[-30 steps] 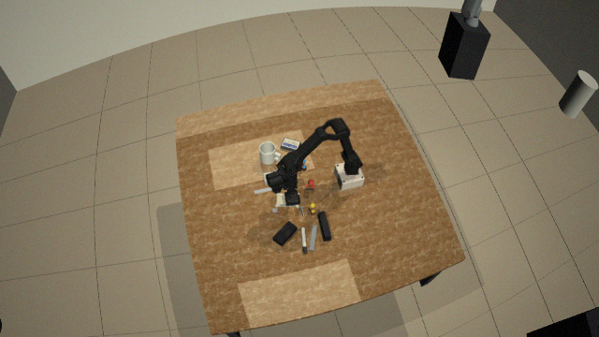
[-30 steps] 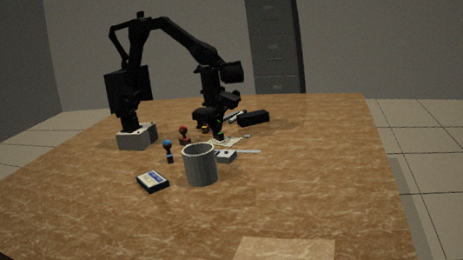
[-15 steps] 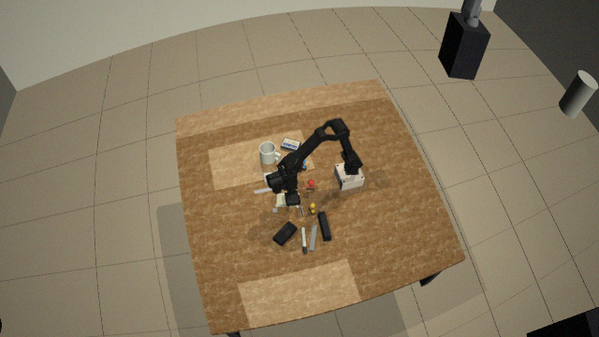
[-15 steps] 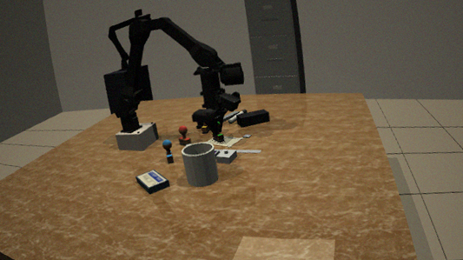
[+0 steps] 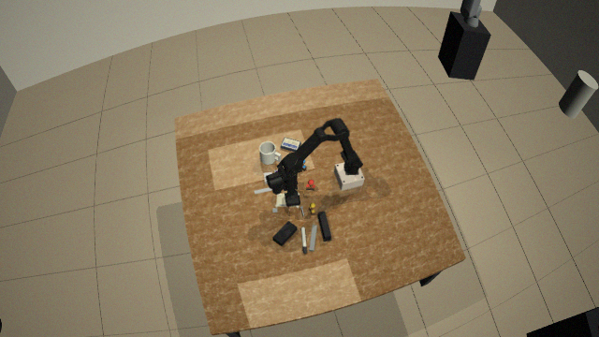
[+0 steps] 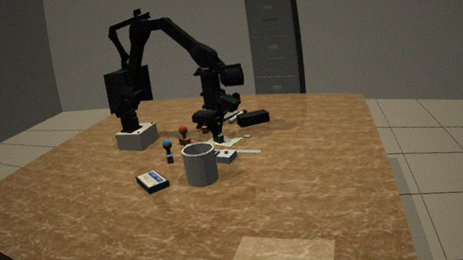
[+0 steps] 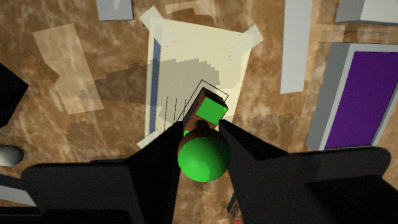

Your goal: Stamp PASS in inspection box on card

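Right now my gripper tip is 30 mm above the card, 10 mm to the right of it and 10 mm short of it. Also, from my gripper tip: yellow stamp 100 mm behind, 70 mm to the left; purple ink pad 130 mm to the right, 20 mm below, 20 mm ahead; red stamp 100 mm behind, 50 mm to the right.
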